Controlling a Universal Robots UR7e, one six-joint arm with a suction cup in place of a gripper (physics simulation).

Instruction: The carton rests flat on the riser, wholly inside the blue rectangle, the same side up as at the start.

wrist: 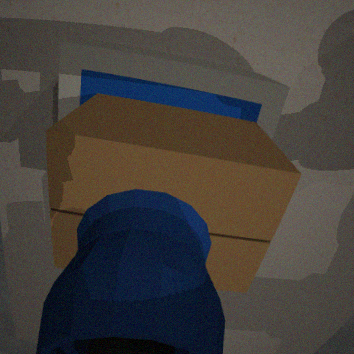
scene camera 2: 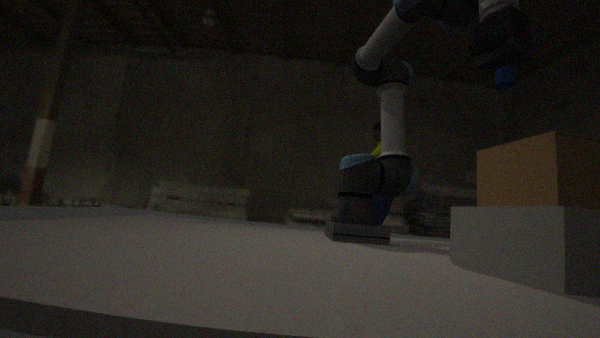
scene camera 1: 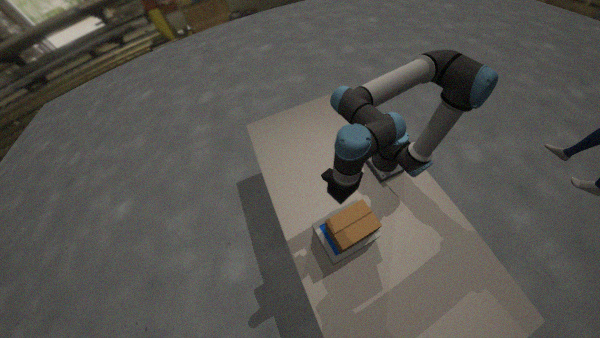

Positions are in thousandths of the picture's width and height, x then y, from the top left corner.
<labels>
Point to a riser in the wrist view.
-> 244,191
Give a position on a brown carton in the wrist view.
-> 648,482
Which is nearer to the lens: the brown carton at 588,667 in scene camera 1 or the riser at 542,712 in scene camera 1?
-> The brown carton.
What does my suction cup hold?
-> Nothing.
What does the brown carton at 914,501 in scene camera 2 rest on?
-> A riser.
</labels>
